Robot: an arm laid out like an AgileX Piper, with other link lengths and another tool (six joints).
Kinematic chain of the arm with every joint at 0, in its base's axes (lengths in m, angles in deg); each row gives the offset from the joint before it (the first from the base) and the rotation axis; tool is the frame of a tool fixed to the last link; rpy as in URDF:
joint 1: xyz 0 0 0.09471 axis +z
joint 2: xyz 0 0 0 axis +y
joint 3: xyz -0.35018 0 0.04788 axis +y
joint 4: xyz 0.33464 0 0.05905 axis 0.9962 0 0.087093
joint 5: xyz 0 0 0 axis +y
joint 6: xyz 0.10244 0 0.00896 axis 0.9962 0 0.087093
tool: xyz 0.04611 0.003 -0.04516 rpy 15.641 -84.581 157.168
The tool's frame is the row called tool.
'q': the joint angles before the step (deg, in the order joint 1, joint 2, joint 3, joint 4, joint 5, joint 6). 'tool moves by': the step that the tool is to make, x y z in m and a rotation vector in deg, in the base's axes. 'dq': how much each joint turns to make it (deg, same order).
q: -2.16, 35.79, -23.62, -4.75, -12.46, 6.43
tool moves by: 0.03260, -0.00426, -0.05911, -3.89, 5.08, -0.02
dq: 0.01, 11.25, 4.44, 1.71, -10.67, -5.92
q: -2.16, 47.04, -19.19, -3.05, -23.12, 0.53
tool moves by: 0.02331, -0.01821, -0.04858, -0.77, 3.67, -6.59
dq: 0.00, 11.62, 2.28, 12.83, -10.64, -11.68
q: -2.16, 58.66, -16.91, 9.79, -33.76, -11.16
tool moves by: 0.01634, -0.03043, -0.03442, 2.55, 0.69, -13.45
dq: 0.00, 11.07, 0.05, 16.57, -12.34, -7.24
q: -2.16, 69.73, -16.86, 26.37, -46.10, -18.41
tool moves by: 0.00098, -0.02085, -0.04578, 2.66, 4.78, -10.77
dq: 0.00, 10.30, 0.00, 10.94, -6.95, -1.28
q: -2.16, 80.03, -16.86, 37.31, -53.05, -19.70
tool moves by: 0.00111, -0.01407, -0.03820, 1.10, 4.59, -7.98
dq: 0.00, 9.37, -1.38, 7.49, -4.43, 0.00
